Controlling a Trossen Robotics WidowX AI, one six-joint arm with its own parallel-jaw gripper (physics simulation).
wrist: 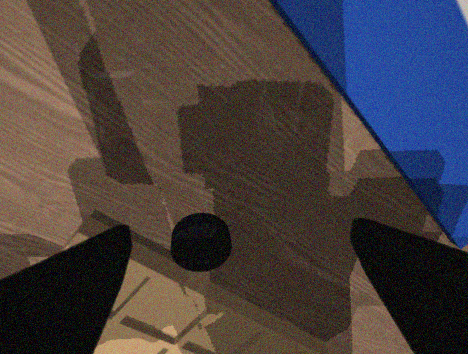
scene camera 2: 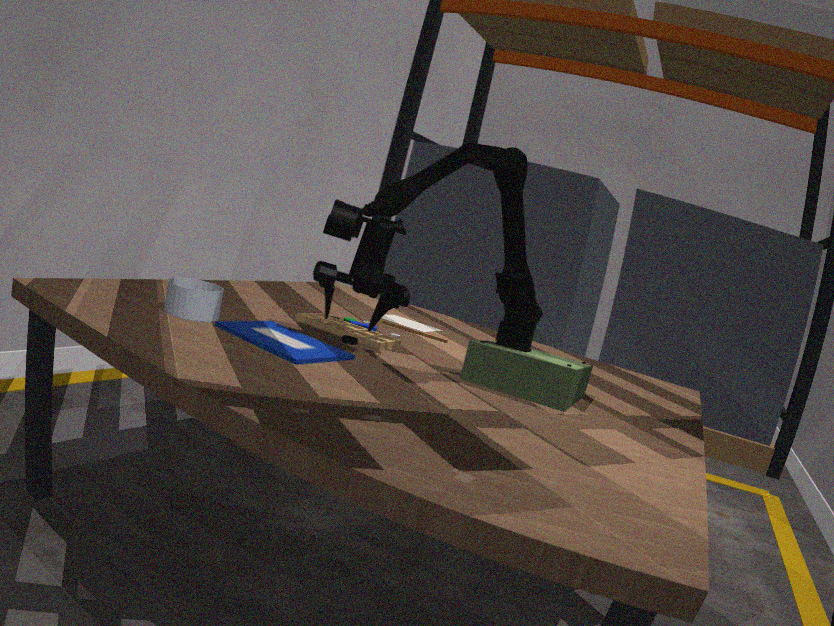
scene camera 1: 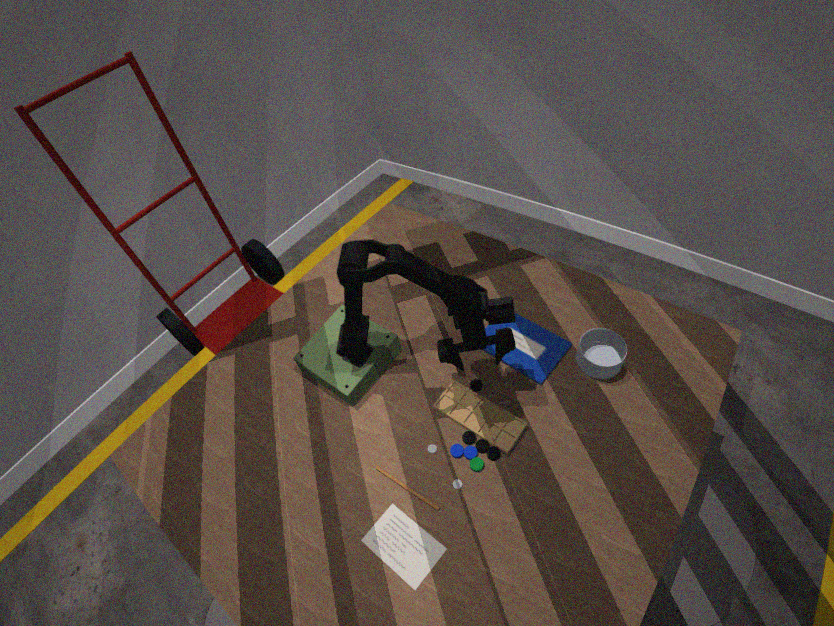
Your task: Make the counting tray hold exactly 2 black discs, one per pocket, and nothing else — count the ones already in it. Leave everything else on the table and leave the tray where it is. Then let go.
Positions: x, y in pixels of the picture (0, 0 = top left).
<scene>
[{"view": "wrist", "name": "my gripper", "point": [243, 232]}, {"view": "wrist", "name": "tan counting tray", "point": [158, 299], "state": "on the table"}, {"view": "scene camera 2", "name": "my gripper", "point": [347, 324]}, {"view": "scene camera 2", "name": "tan counting tray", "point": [373, 339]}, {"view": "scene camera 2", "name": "grey bowl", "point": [190, 299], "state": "on the table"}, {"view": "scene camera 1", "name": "my gripper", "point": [480, 366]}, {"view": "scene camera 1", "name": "tan counting tray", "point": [500, 428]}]
</scene>
